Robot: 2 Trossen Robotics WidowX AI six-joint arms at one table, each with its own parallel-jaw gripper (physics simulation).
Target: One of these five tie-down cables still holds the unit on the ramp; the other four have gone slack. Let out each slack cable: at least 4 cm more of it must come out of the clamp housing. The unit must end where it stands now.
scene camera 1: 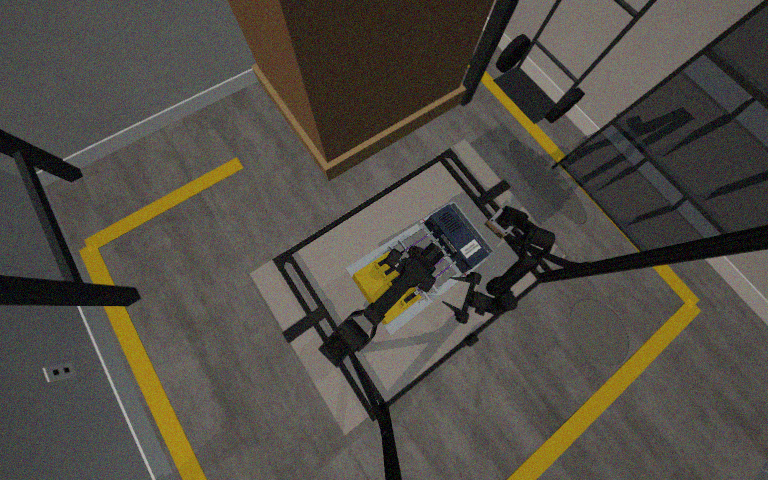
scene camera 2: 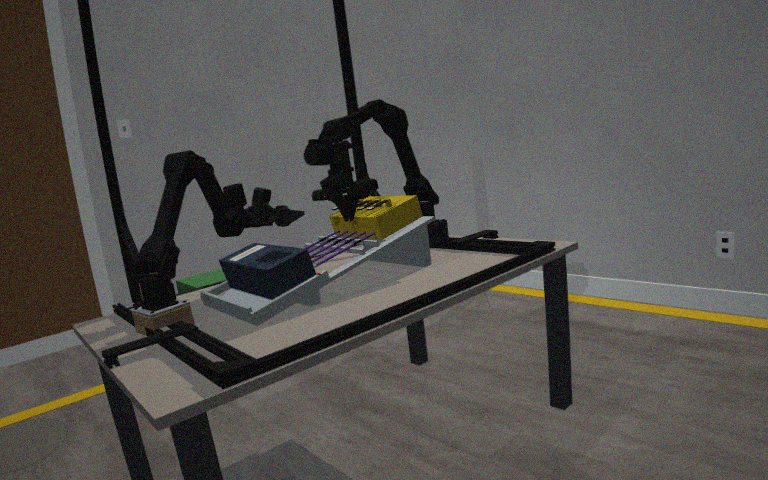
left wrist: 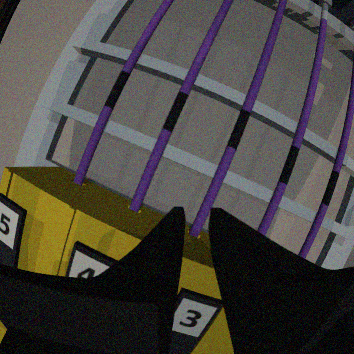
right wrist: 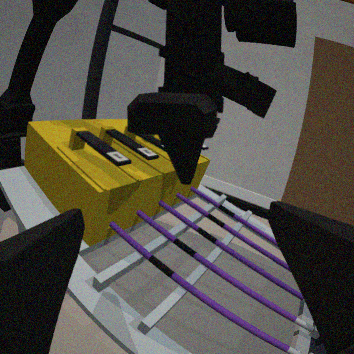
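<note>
The yellow clamp housing sits high on the grey ramp. The dark blue unit stands lower on it. Five purple cables run between them; cable 5, cable 4 and cable 3 show black bands outside the housing. My left gripper is at the housing's front edge, open by a narrow gap around cable 3's exit, with the lever labelled 3 visible between its fingers. My right gripper is wide open and empty, beside the cables.
Two grey crossbars run beneath the cables. A green block lies behind the unit. The black table frame edges the table. In the right wrist view the left arm stands over the housing's far half and hides part of its levers.
</note>
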